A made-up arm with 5 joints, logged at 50 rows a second.
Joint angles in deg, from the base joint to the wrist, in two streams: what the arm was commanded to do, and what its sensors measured. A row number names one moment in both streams.
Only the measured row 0 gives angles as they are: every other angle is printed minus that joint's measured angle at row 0.
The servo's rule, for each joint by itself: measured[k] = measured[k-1] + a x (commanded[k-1-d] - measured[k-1]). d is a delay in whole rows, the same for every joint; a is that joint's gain. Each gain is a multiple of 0.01, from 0.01 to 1. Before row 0 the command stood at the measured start. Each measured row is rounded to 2 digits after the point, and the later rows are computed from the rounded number. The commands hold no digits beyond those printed.
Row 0, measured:
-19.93, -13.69, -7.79, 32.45, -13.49
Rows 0 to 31, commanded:
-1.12, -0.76, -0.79, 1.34, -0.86
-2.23, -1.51, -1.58, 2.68, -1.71
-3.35, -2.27, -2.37, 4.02, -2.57
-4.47, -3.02, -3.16, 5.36, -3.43
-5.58, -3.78, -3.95, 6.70, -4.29
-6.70, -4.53, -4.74, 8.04, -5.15
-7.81, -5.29, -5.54, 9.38, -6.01
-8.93, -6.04, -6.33, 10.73, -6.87
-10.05, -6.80, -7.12, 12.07, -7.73
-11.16, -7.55, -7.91, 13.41, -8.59
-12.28, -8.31, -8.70, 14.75, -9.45
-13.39, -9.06, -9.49, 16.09, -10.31
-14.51, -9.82, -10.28, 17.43, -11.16
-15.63, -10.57, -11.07, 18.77, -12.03
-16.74, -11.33, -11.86, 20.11, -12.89
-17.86, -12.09, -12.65, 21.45, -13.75
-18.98, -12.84, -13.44, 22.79, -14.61
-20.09, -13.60, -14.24, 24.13, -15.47
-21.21, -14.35, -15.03, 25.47, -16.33
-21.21, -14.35, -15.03, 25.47, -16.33
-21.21, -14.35, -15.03, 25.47, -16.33
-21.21, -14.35, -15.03, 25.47, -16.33
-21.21, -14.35, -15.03, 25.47, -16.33
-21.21, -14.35, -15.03, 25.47, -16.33
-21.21, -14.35, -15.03, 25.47, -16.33
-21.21, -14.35, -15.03, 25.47, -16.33
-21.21, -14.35, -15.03, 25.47, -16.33
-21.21, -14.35, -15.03, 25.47, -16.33
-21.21, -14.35, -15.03, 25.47, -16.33
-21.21, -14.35, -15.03, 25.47, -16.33
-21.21, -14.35, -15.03, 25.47, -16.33
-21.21, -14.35, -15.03, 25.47, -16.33
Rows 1 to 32, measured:
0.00, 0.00, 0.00, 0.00, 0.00
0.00, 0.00, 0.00, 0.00, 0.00
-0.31, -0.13, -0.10, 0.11, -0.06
-0.85, -0.36, -0.29, 0.32, -0.18
-1.55, -0.68, -0.56, 0.62, -0.35
-2.37, -1.08, -0.90, 1.00, -0.57
-3.27, -1.54, -1.30, 1.46, -0.83
-4.23, -2.05, -1.75, 1.99, -1.13
-5.23, -2.60, -2.24, 2.58, -1.47
-6.27, -3.18, -2.77, 3.23, -1.85
-7.33, -3.80, -3.34, 3.94, -2.26
-8.40, -4.44, -3.93, 4.70, -2.70
-9.49, -5.10, -4.55, 5.50, -3.17
-10.58, -5.77, -5.19, 6.35, -3.67
-11.68, -6.46, -5.85, 7.24, -4.19
-12.79, -7.16, -6.53, 8.16, -4.74
-13.90, -7.87, -7.22, 9.12, -5.31
-15.01, -8.59, -7.93, 10.11, -5.90
-16.12, -9.31, -8.65, 11.12, -6.51
-17.23, -10.04, -9.38, 12.16, -7.14
-18.34, -10.77, -10.11, 13.22, -7.78
-19.14, -11.38, -10.75, 14.20, -8.38
-19.72, -11.88, -11.31, 15.10, -8.94
-20.14, -12.30, -11.79, 15.93, -9.46
-20.44, -12.65, -12.21, 16.69, -9.94
-20.66, -12.94, -12.58, 17.39, -10.39
-20.81, -13.18, -12.90, 18.04, -10.81
-20.92, -13.38, -13.18, 18.63, -11.20
-21.00, -13.54, -13.42, 19.18, -11.56
-21.06, -13.68, -13.63, 19.68, -11.89
-21.10, -13.79, -13.81, 20.14, -12.20
-21.13, -13.89, -13.97, 20.57, -12.49
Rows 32 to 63, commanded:
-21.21, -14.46, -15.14, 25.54, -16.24
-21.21, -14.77, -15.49, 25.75, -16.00
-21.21, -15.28, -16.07, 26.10, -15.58
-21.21, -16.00, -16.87, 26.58, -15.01
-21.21, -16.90, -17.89, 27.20, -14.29
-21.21, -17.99, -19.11, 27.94, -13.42
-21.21, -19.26, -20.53, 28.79, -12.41
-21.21, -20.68, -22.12, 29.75, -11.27
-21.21, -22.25, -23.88, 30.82, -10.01
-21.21, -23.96, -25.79, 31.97, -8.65
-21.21, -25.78, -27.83, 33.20, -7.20
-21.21, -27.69, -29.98, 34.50, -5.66
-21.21, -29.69, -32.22, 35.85, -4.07
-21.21, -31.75, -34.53, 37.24, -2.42
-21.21, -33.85, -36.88, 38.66, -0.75
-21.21, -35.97, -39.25, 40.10, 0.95
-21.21, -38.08, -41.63, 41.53, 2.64
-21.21, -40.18, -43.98, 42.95, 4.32
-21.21, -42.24, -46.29, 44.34, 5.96
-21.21, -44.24, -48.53, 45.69, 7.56
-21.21, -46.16, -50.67, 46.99, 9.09
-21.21, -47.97, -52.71, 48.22, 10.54
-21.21, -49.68, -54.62, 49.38, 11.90
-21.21, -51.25, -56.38, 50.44, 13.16
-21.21, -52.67, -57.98, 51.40, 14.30
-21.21, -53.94, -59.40, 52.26, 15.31
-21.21, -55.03, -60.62, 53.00, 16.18
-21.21, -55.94, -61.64, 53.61, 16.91
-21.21, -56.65, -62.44, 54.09, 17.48
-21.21, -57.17, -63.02, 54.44, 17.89
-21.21, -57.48, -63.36, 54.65, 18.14
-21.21, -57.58, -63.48, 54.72, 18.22
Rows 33 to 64, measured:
-21.15, -13.97, -14.11, 20.96, -12.76
-21.17, -14.03, -14.23, 21.32, -13.01
-21.18, -14.10, -14.35, 21.66, -13.24
-21.19, -14.21, -14.50, 21.99, -13.43
-21.20, -14.39, -14.70, 22.32, -13.58
-21.20, -14.66, -14.98, 22.66, -13.68
-21.20, -15.04, -15.36, 23.02, -13.72
-21.20, -15.54, -15.85, 23.41, -13.70
-21.20, -16.17, -16.46, 23.84, -13.61
-21.20, -16.94, -17.20, 24.31, -13.45
-21.20, -17.84, -18.07, 24.83, -13.21
-21.20, -18.88, -19.07, 25.40, -12.89
-21.20, -20.05, -20.21, 26.02, -12.49
-21.20, -21.35, -21.48, 26.70, -12.01
-21.20, -22.77, -22.88, 27.43, -11.45
-21.20, -24.30, -24.39, 28.21, -10.82
-21.20, -25.92, -26.01, 29.05, -10.12
-21.20, -27.63, -27.73, 29.93, -9.35
-21.20, -29.41, -29.54, 30.86, -8.51
-21.20, -31.24, -31.42, 31.83, -7.61
-21.20, -33.11, -33.35, 32.83, -6.66
-21.20, -35.00, -35.32, 33.86, -5.66
-21.20, -36.90, -37.32, 34.91, -4.63
-21.20, -38.78, -39.32, 35.97, -3.57
-21.20, -40.63, -41.31, 37.04, -2.49
-21.20, -42.44, -43.27, 38.11, -1.39
-21.20, -44.18, -45.18, 39.17, -0.29
-21.20, -45.84, -47.03, 40.22, 0.80
-21.20, -47.40, -48.80, 41.24, 1.88
-21.20, -48.85, -50.47, 42.23, 2.93
-21.20, -50.18, -52.03, 43.18, 3.95
-21.20, -51.37, -53.46, 44.08, 4.93

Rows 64 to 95, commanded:
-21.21, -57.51, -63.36, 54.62, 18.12
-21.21, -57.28, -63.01, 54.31, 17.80
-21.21, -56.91, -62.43, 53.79, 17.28
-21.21, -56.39, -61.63, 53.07, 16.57
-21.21, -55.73, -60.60, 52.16, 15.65
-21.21, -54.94, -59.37, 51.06, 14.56
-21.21, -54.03, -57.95, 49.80, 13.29
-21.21, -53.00, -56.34, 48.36, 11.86
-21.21, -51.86, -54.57, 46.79, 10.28
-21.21, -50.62, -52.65, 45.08, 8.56
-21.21, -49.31, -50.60, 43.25, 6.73
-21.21, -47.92, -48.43, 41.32, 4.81
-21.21, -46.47, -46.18, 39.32, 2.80
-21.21, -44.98, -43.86, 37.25, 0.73
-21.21, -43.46, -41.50, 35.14, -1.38
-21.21, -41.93, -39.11, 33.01, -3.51
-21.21, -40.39, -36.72, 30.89, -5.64
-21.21, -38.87, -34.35, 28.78, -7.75
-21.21, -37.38, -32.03, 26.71, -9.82
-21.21, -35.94, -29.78, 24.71, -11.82
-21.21, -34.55, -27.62, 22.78, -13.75
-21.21, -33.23, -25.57, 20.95, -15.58
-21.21, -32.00, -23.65, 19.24, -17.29
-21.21, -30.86, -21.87, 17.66, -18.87
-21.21, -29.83, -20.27, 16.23, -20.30
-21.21, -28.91, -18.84, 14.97, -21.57
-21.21, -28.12, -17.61, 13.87, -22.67
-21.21, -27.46, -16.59, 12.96, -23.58
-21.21, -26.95, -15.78, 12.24, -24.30
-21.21, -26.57, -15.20, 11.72, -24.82
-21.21, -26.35, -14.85, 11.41, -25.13
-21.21, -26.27, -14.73, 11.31, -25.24
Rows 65 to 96, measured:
-21.20, -52.41, -54.75, 44.93, 5.85
-21.20, -53.29, -55.88, 45.71, 6.72
-21.20, -54.01, -56.85, 46.42, 7.52
-21.20, -54.57, -57.65, 47.05, 8.24
-21.20, -54.97, -58.27, 47.59, 8.87
-21.20, -55.21, -58.71, 48.03, 9.41
-21.20, -55.30, -58.96, 48.36, 9.85
-21.20, -55.24, -59.01, 48.58, 10.18
-21.20, -55.03, -58.87, 48.68, 10.40
-21.20, -54.68, -58.54, 48.65, 10.50
-21.20, -54.20, -58.02, 48.50, 10.48
-21.20, -53.59, -57.32, 48.23, 10.35
-21.20, -52.86, -56.45, 47.83, 10.10
-21.20, -52.02, -55.41, 47.31, 9.73
-21.20, -51.08, -54.21, 46.67, 9.24
-21.20, -50.04, -52.86, 45.92, 8.64
-21.20, -48.92, -51.38, 45.06, 7.94
-21.20, -47.73, -49.78, 44.10, 7.14
-21.20, -46.48, -48.08, 43.04, 6.25
-21.20, -45.19, -46.30, 41.90, 5.27
-21.20, -43.86, -44.44, 40.68, 4.21
-21.20, -42.51, -42.53, 39.40, 3.09
-21.20, -41.16, -40.59, 38.07, 1.91
-21.20, -39.81, -38.64, 36.70, 0.69
-21.20, -38.48, -36.69, 35.30, -0.57
-21.20, -37.18, -34.76, 33.89, -1.85
-21.20, -35.93, -32.88, 32.48, -3.14
-21.20, -34.74, -31.05, 31.08, -4.43
-21.20, -33.61, -29.30, 29.70, -5.71
-21.20, -32.56, -27.65, 28.36, -6.96
-21.20, -31.61, -26.11, 27.07, -8.17
-21.20, -30.75, -24.69, 25.84, -9.34

